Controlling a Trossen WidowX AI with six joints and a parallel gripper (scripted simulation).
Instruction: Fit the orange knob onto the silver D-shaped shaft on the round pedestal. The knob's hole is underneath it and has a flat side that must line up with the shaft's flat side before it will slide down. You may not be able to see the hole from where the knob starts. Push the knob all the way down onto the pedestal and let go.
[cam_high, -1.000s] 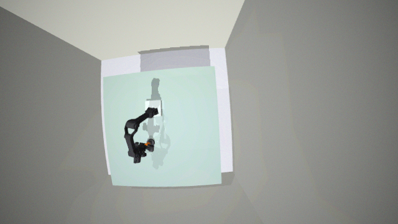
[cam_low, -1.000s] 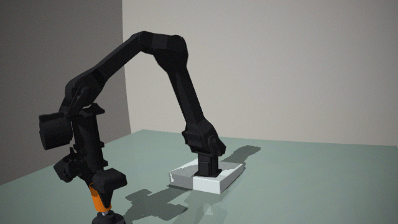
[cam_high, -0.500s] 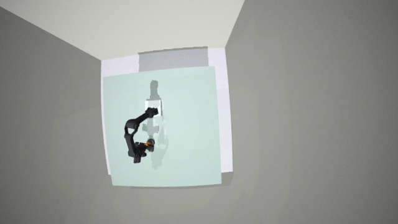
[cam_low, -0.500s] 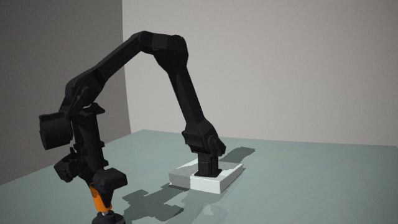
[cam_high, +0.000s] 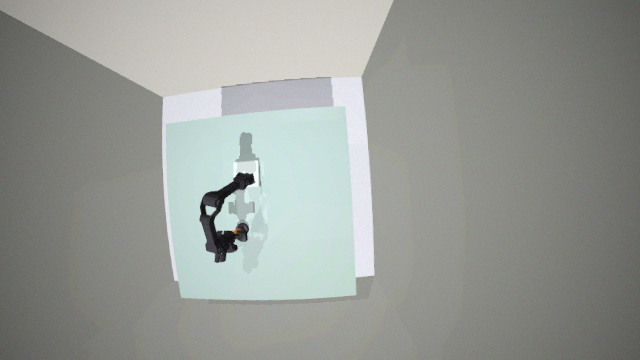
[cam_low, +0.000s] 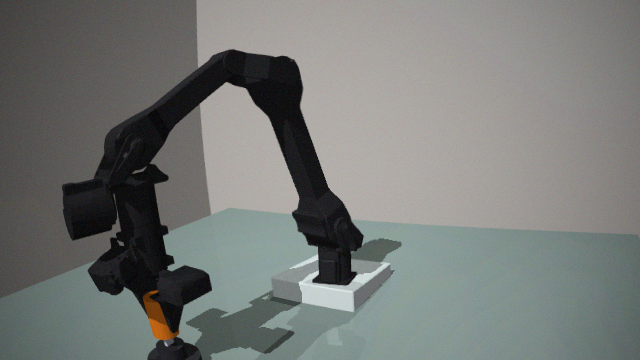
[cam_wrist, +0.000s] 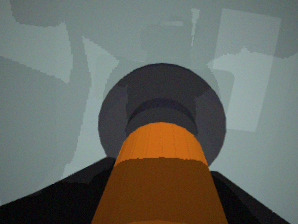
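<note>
Now: the orange knob 3 cm above my gripper tip. Round my gripper tip: dark round pedestal: 4 cm below.
</note>
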